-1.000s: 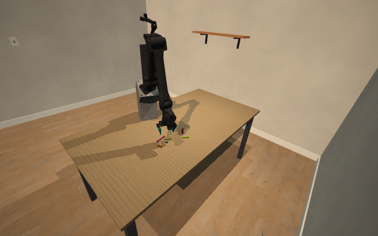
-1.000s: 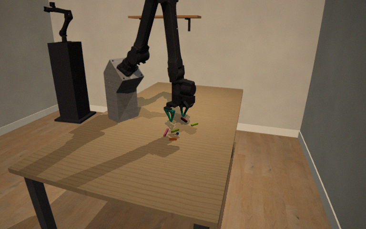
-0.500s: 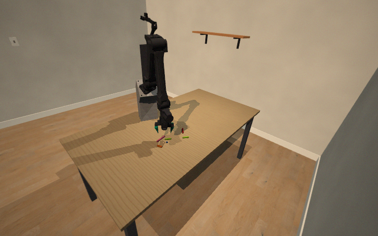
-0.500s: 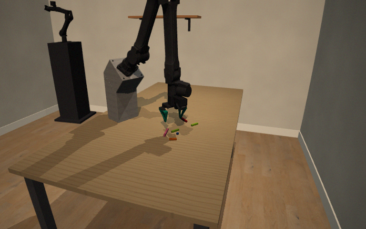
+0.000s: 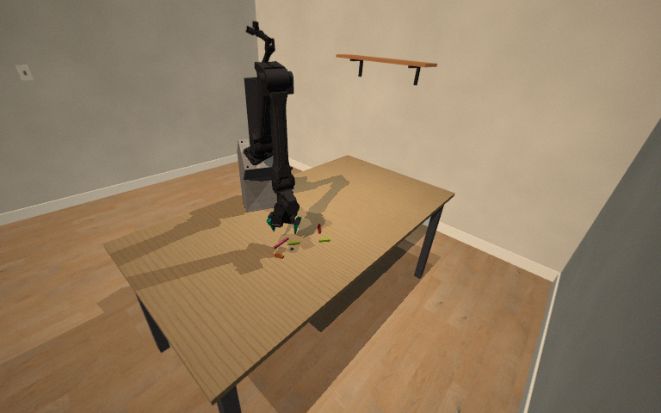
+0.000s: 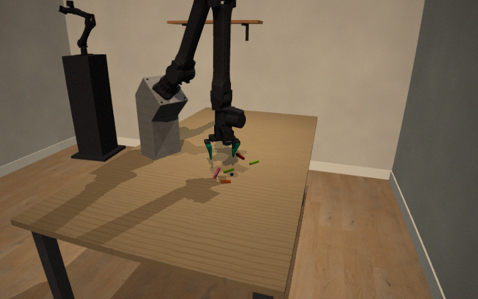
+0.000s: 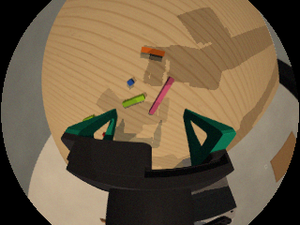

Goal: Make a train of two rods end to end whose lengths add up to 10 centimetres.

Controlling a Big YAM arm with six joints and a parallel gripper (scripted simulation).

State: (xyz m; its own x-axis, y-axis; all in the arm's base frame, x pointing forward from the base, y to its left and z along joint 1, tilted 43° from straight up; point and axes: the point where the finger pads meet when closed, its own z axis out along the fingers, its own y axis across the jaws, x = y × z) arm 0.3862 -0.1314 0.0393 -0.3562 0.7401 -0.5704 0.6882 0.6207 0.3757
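Now: hand 2 cm past the pink rod and 8 cm above it. Round my hand: orange rod 3 cm ahead, 7 cm to the right, 8 cm below; blue rod 4 cm ahead, 8 cm below; red rod 4 cm ahead, 21 cm to the left, 8 cm below.
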